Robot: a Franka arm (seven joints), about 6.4 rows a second.
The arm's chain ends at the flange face. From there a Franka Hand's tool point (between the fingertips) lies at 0.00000 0.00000 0.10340 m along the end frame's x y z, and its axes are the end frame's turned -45 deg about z.
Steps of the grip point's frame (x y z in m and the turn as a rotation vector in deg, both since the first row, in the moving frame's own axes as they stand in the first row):
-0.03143, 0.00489, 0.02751, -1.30, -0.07, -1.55
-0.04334, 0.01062, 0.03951, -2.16, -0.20, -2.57
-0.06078, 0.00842, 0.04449, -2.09, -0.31, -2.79
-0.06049, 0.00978, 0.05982, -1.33, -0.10, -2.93
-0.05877, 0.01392, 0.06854, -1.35, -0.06, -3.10
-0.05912, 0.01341, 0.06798, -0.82, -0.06, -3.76
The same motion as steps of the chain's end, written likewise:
-0.02036, 0.02396, 0.02754, -0.97, 0.87, -1.55
-0.02570, 0.03520, 0.03958, -1.67, 1.39, -2.57
-0.03937, 0.04593, 0.04456, -1.70, 1.26, -2.79
-0.03747, 0.04790, 0.05985, -1.01, 0.87, -2.93
-0.03341, 0.04965, 0.06857, -1.00, 0.91, -3.10
-0.03333, 0.05020, 0.06799, -0.62, 0.54, -3.76

